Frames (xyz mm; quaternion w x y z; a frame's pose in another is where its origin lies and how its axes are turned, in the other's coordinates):
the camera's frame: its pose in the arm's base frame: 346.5 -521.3 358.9 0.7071 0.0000 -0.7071 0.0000
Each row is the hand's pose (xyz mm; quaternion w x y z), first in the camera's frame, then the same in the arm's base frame.
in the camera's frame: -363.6 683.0 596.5 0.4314 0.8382 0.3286 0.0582
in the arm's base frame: -250.0 161.7 -4.7 0.5374 0.5515 -0.0727 0.6338
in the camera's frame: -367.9 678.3 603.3 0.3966 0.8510 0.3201 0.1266
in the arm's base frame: -256.8 157.0 -9.0 0.5068 0.5122 -0.0541 0.6913
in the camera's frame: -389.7 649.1 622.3 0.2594 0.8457 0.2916 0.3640
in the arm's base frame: -275.8 127.8 -30.8 0.3896 0.3406 0.0228 0.8554
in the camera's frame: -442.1 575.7 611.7 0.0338 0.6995 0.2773 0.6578
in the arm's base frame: -265.2 54.4 -83.2 0.2200 0.0295 0.1722 0.9597
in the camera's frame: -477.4 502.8 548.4 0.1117 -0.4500 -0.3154 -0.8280
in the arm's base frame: -201.9 -18.5 -118.5 0.1440 -0.2673 0.3020 0.9037
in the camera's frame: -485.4 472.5 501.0 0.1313 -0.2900 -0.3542 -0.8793
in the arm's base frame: -154.5 -48.8 -126.5 0.1576 -0.4167 0.3433 0.8268
